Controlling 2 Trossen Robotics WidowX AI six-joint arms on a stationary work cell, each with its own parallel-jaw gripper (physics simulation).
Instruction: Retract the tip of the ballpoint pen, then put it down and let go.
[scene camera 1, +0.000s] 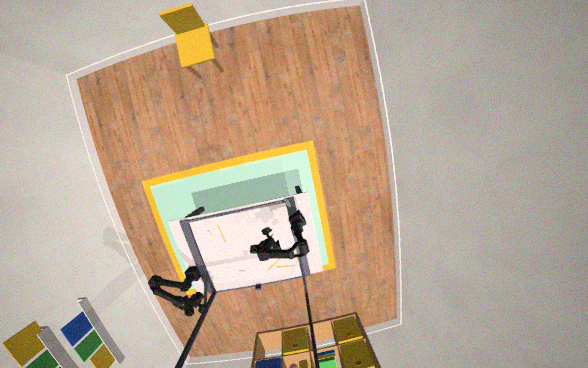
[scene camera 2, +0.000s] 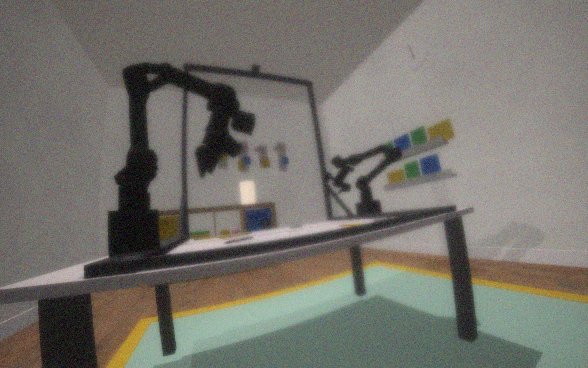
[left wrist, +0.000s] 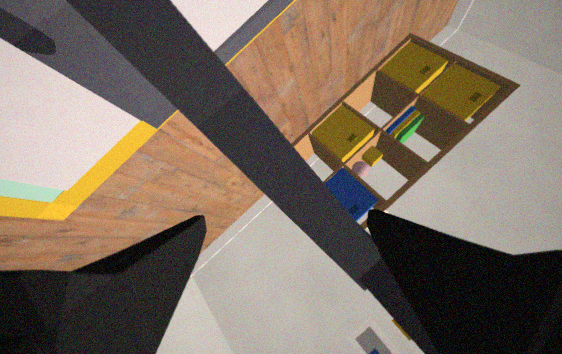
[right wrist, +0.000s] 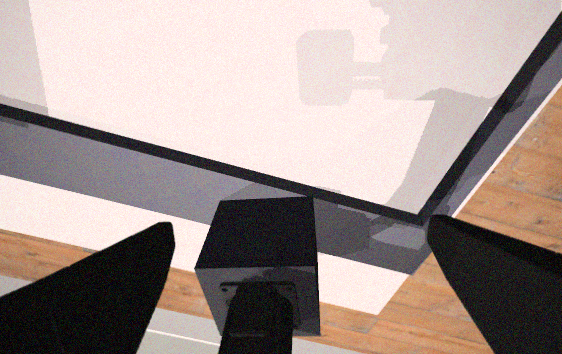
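Where they show: left gripper, between the fingertips: (scene camera 1: 204, 304) (left wrist: 287, 220); right gripper, between the fingertips: (scene camera 1: 275, 234) (scene camera 2: 205, 175) (right wrist: 302, 230); left arm's base, origin of its link: (scene camera 1: 191, 276) (scene camera 2: 367, 201); right arm's base, origin of its link: (scene camera 1: 297, 222) (scene camera 2: 133, 211) (right wrist: 261, 305).
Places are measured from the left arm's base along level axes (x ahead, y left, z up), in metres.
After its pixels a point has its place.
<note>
The ballpoint pen cannot be told for certain. In scene camera 1 a small thin grey object (scene camera 1: 241, 270) @(x 0.429, y -0.063, z -0.083 m) lies near the lower table edge, and another thin mark (scene camera 1: 210, 232) @(x 0.264, y 0.346, z -0.085 m) shows at the left of the white table top (scene camera 1: 230, 252) @(x 0.381, y 0.130, z -0.088 m). My left gripper (scene camera 1: 192, 306) (scene camera 2: 338, 182) @(x 0.095, y -0.221, z 0.103 m) (left wrist: 287, 220) @(x 0.095, y -0.221, z 0.103 m) is open and empty, out past the table's lower left corner in scene camera 1. My right gripper (scene camera 1: 260, 251) (scene camera 2: 219, 161) (right wrist: 302, 230) @(x 0.833, y 0.319, z 0.110 m) is open and empty, high above the table. No pen shows in either wrist view.
Orange sticks (scene camera 1: 221, 233) @(x 0.359, y 0.323, z -0.081 m) (scene camera 1: 273, 264) @(x 0.726, y -0.054, z -0.081 m) (scene camera 1: 286, 266) @(x 0.834, y -0.098, z -0.080 m) lie on the table. A dark frame post (left wrist: 235, 125) @(x 0.108, y -0.164, z 0.081 m) crosses the left wrist view. A shelf unit (left wrist: 465, 74) stands beyond the table. The right arm's black base (right wrist: 260, 235) @(x 0.962, y 0.321, z -0.012 m) stands at the table's edge.
</note>
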